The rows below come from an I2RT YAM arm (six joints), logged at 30 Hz.
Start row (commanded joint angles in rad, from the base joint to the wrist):
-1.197 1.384 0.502 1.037 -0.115 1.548
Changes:
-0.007 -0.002 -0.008 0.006 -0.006 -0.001
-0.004 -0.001 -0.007 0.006 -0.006 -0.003
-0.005 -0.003 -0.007 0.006 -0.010 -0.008
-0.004 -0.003 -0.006 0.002 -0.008 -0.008
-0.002 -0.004 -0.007 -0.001 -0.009 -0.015
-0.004 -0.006 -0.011 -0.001 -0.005 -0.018
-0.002 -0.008 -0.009 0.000 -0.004 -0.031
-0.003 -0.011 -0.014 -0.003 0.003 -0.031
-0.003 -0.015 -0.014 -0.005 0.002 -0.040
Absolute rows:
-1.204 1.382 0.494 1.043 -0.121 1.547
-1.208 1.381 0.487 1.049 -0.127 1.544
-1.213 1.378 0.480 1.055 -0.137 1.536
-1.217 1.375 0.474 1.057 -0.145 1.528
-1.219 1.371 0.467 1.056 -0.154 1.513
-1.223 1.365 0.456 1.055 -0.159 1.495
-1.225 1.357 0.447 1.055 -0.163 1.464
-1.228 1.346 0.433 1.052 -0.160 1.433
-1.231 1.331 0.419 1.047 -0.158 1.393

